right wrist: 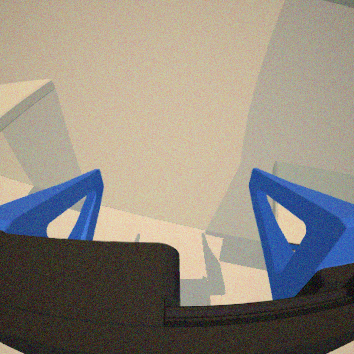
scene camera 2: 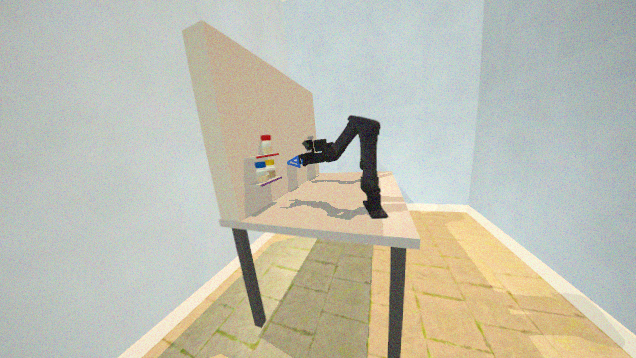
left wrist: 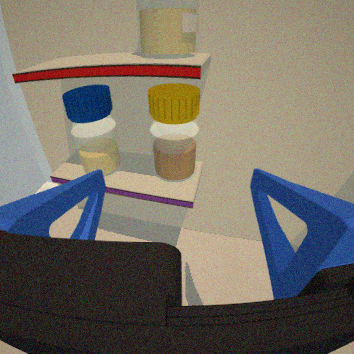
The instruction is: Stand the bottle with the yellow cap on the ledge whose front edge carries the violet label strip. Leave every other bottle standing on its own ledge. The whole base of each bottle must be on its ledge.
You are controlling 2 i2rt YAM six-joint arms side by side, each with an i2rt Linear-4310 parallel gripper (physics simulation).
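Places are measured from the left arm's base along level axes (x right, y up, z back), in centimetres.
Pixels of known places: left gripper, fingertip midpoint: [scene camera 2: 289, 161] [left wrist: 177, 177]; right gripper, fingertip midpoint: [right wrist: 175, 176]; left arm's base, link origin: [scene camera 2: 374, 209].
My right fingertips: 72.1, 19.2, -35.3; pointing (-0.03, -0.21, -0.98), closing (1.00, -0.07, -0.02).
Ahead of a thing's pixels: the offset from my right fingertips to its top centre, as dx, dy, dz. "pt": to the spot under its first point.
The bottle with the yellow cap @[-53.1, +7.1, -19.4] [scene camera 2: 270, 163] [left wrist: 174, 104] stands upright on the ledge with the violet label strip [scene camera 2: 271, 181] [left wrist: 150, 198], near its right end, its whole base on the ledge in the left wrist view. A bottle with a blue cap @[-62.9, +7.1, -20.8] [scene camera 2: 260, 165] [left wrist: 88, 104] stands upright on the same ledge, to its left. My left gripper [scene camera 2: 295, 161] [left wrist: 177, 177] is open and empty, drawn back in front of the ledges. My right gripper [right wrist: 175, 176] is open and empty, facing the panel.
Above is a ledge with a red strip [scene camera 2: 267, 156] [left wrist: 110, 71]; a red-capped bottle @[-53.5, +21.1, -19.2] [scene camera 2: 265, 144] [left wrist: 168, 32] stands on it. The ledges are on a tall beige panel [scene camera 2: 260, 90] at the table's [scene camera 2: 320, 231] back edge. Another ledge @[pt -13.6, +3.5, -7.3] [right wrist: 25, 97] shows at the left in the right wrist view.
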